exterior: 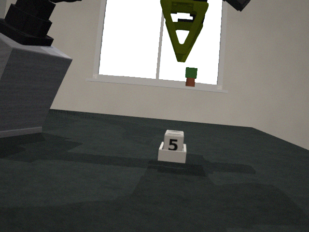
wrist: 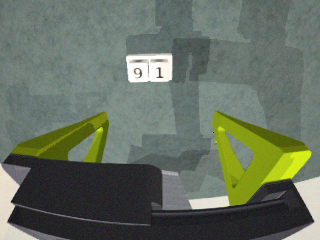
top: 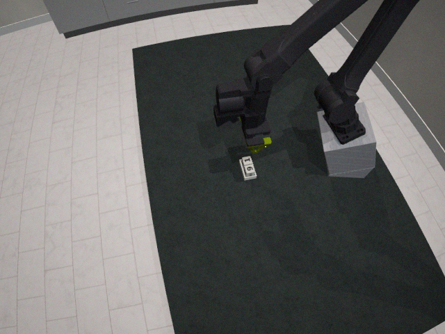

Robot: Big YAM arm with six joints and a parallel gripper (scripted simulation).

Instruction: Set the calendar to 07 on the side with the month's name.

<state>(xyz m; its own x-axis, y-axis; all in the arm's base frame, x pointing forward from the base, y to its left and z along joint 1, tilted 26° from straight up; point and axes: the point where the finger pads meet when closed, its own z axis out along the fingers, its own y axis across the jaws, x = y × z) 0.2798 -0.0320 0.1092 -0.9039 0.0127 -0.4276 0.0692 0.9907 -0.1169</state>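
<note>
Now: hand 2 cm to the right of the small white tray and 16 cm above it.
</note>
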